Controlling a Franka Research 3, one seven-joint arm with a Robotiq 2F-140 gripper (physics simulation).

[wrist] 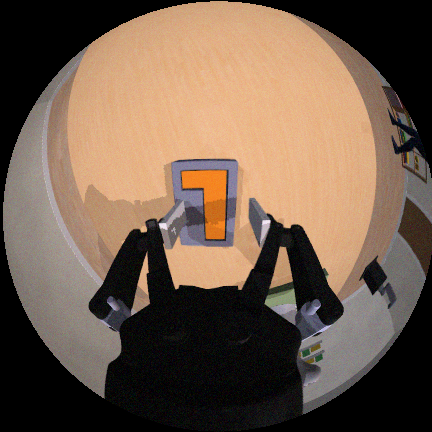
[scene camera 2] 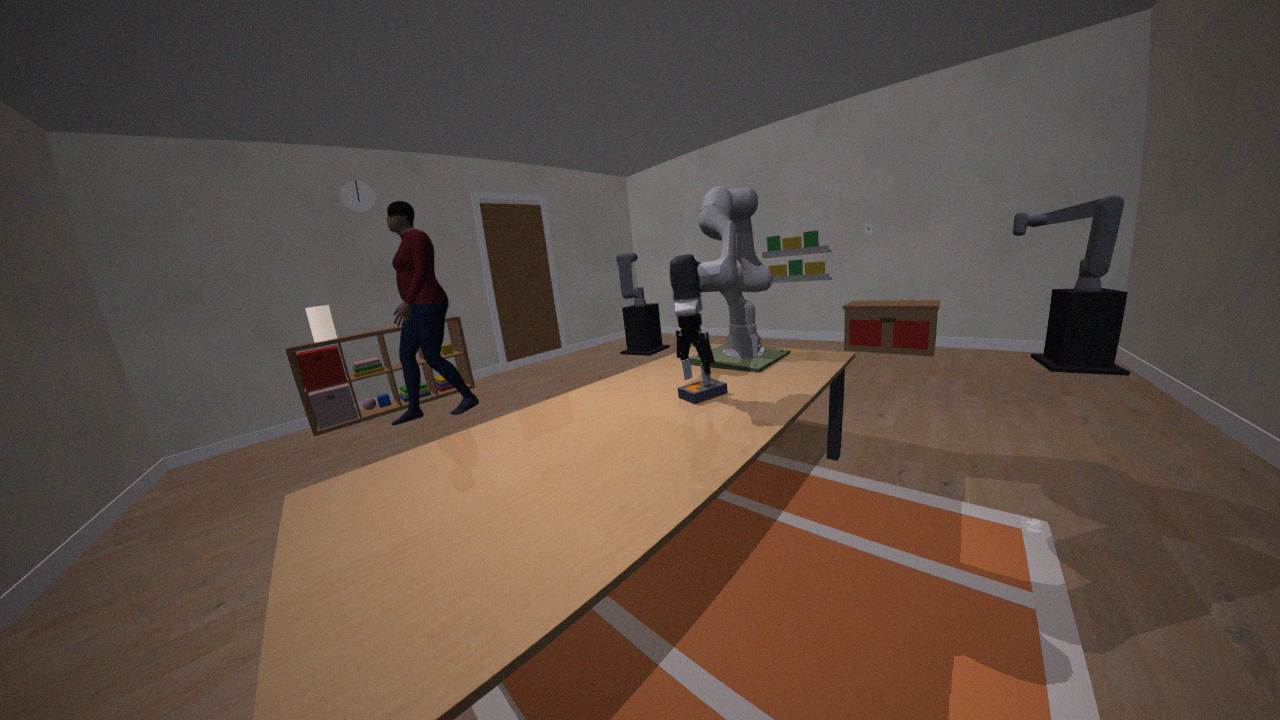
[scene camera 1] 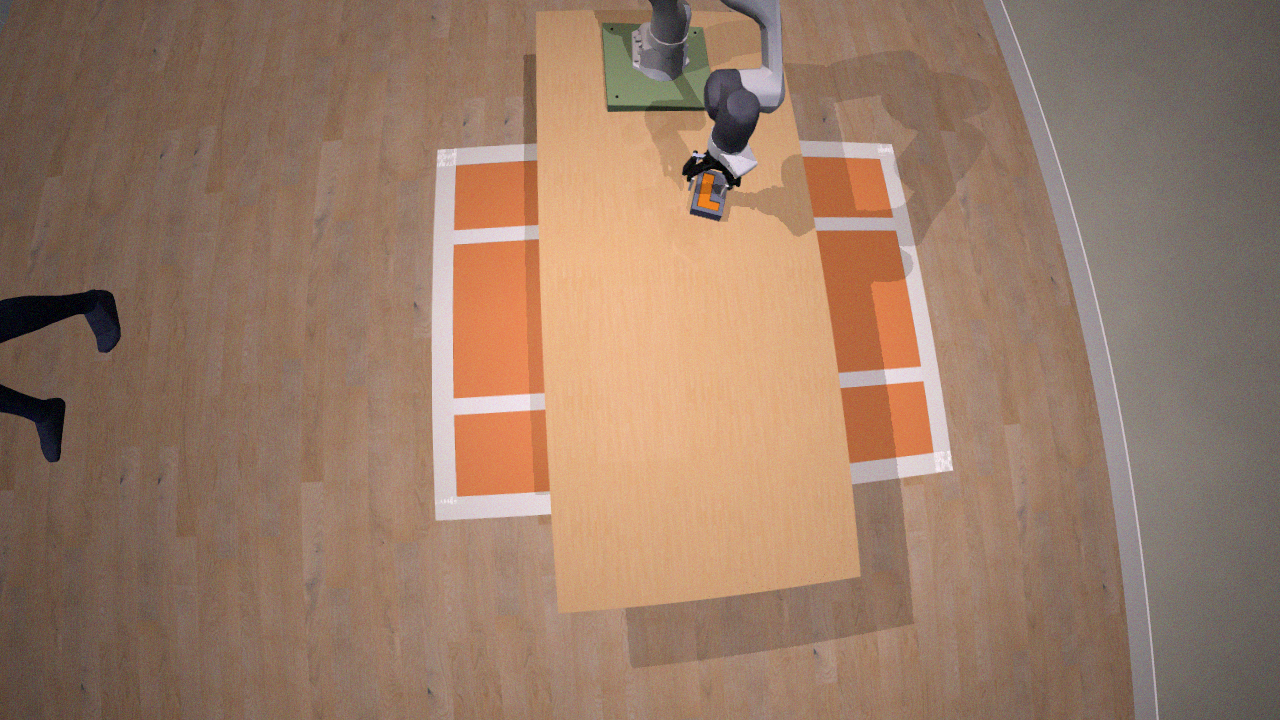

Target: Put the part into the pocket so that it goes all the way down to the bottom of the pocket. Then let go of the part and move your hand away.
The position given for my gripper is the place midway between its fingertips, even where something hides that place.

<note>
My gripper (scene camera 2: 697, 381) is open, with nothing in its grasp. Also in view: an orange L-shaped part (wrist: 213, 181). Also in view: a grey-blue pocket block (scene camera 1: 719, 179).
My gripper also shows in the wrist view (wrist: 215, 208) and in scene camera 1 (scene camera 1: 705, 189). The grey-blue pocket block is seen too in the wrist view (wrist: 192, 232) and in scene camera 2 (scene camera 2: 717, 388).
</note>
